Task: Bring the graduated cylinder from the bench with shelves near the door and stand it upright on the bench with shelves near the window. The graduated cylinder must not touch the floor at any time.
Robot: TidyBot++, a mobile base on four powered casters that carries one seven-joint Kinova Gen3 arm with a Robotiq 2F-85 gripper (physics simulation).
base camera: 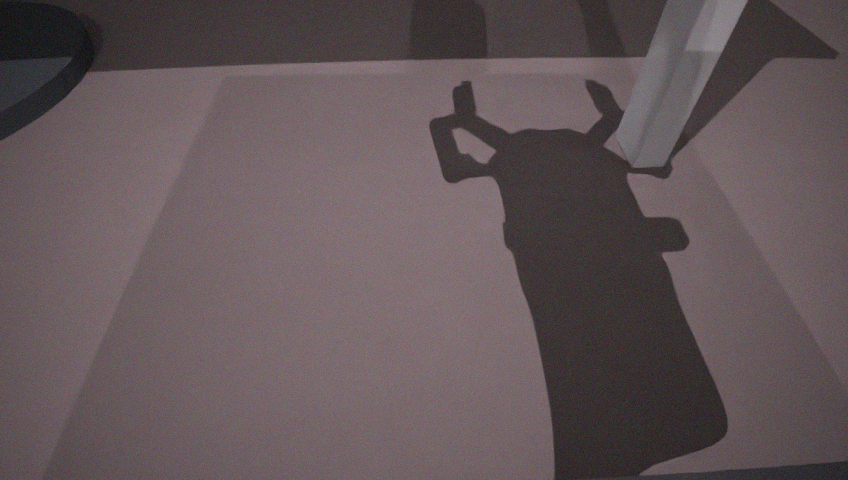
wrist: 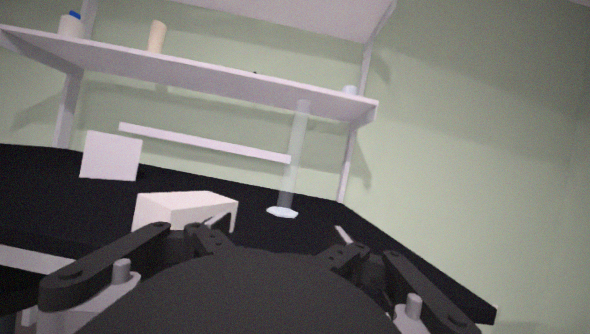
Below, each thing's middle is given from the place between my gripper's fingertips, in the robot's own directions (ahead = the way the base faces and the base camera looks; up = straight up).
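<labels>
My gripper: 80 mm below graduated cylinder (wrist: 283,209), 380 mm short of it.
</labels>
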